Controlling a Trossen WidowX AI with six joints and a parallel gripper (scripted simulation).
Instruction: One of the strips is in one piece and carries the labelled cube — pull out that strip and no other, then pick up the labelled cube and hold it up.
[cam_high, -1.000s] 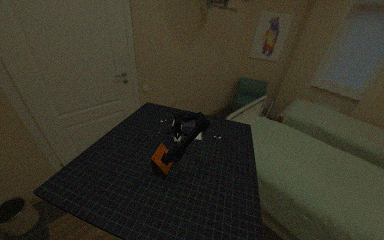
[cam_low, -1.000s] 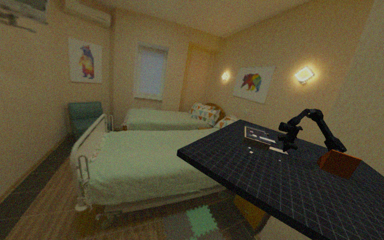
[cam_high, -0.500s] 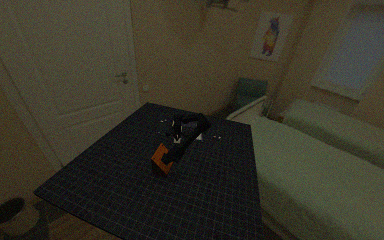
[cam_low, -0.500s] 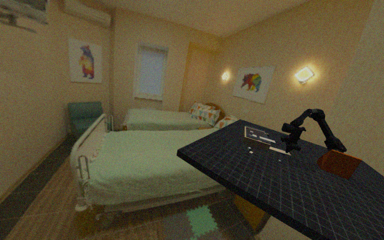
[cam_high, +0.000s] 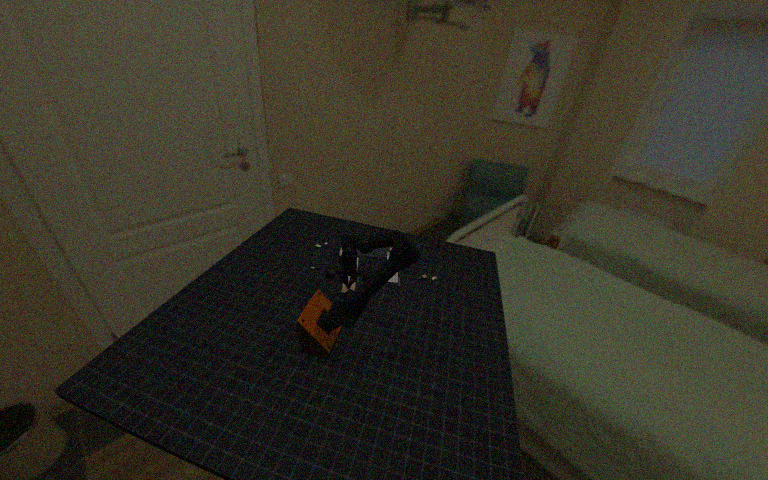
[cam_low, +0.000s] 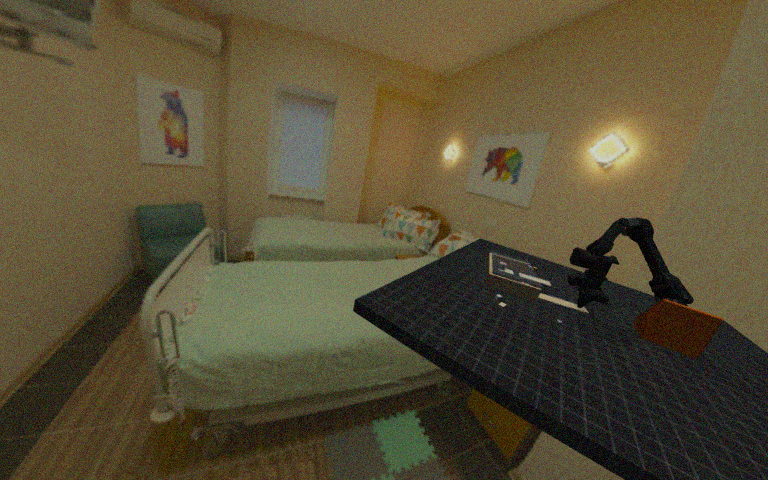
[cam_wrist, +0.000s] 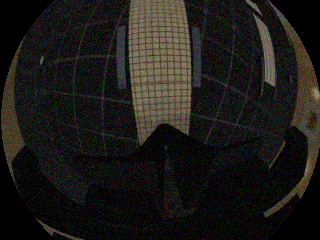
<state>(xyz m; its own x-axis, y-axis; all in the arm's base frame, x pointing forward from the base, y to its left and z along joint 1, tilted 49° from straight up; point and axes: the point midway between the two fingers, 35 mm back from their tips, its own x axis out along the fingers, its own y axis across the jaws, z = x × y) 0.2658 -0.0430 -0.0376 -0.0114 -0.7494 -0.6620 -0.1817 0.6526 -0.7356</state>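
Now: the pale strip 10 cm ahead of my gripper tip and 2 cm to the left of it.
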